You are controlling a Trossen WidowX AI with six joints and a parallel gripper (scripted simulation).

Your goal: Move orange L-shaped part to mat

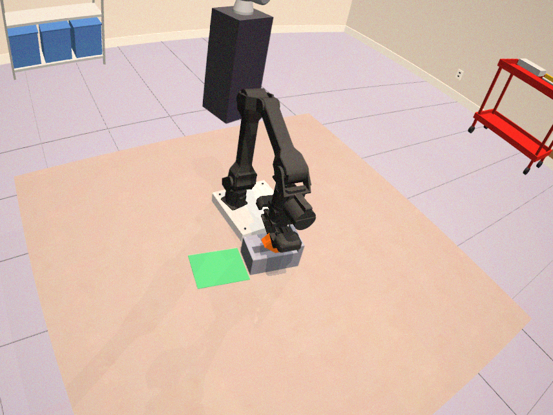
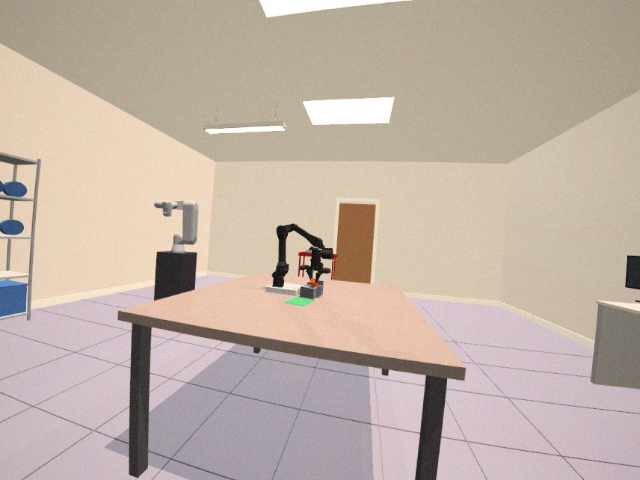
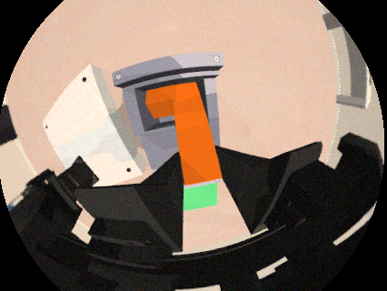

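My gripper tip is now 130 mm to the left of the green mat, 100 mm above it and 70 mm past it. Also, from my gripper tip: orange L-shaped part: 40 mm to the left, 30 mm below.
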